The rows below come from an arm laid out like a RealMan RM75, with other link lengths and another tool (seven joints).
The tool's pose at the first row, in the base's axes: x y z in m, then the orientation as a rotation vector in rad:
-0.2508 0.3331 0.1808 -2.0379 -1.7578 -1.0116
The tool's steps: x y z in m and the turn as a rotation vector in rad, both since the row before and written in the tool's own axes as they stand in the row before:
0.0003 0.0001 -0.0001 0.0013 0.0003 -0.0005
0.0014 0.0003 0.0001 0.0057 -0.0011 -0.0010
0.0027 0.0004 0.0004 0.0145 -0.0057 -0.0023
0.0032 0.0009 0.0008 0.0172 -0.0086 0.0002
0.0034 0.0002 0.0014 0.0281 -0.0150 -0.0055
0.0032 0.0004 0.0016 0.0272 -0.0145 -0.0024
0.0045 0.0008 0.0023 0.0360 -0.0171 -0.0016
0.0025 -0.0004 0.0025 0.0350 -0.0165 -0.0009
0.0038 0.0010 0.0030 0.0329 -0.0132 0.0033
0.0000 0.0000 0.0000 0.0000 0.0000 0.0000
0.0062 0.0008 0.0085 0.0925 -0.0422 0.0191
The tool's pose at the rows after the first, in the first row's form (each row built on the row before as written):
-0.2507 0.3332 0.1811 -2.0365 -1.7585 -1.0106
-0.2504 0.3343 0.1820 -2.0333 -1.7611 -1.0038
-0.2498 0.3365 0.1836 -2.0279 -1.7688 -0.9840
-0.2486 0.3392 0.1853 -2.0249 -1.7753 -0.9581
-0.2479 0.3426 0.1865 -2.0163 -1.7928 -0.9167
-0.2470 0.3460 0.1874 -2.0097 -1.8058 -0.8758
-0.2456 0.3508 0.1885 -1.9998 -1.8194 -0.8231
-0.2454 0.3543 0.1880 -1.9900 -1.8311 -0.7719
-0.2438 0.3590 0.1880 -1.9817 -1.8355 -0.7247
-0.2438 0.3590 0.1880 -1.9817 -1.8355 -0.7247
-0.2417 0.3688 0.1848 -1.9669 -1.8369 -0.5857

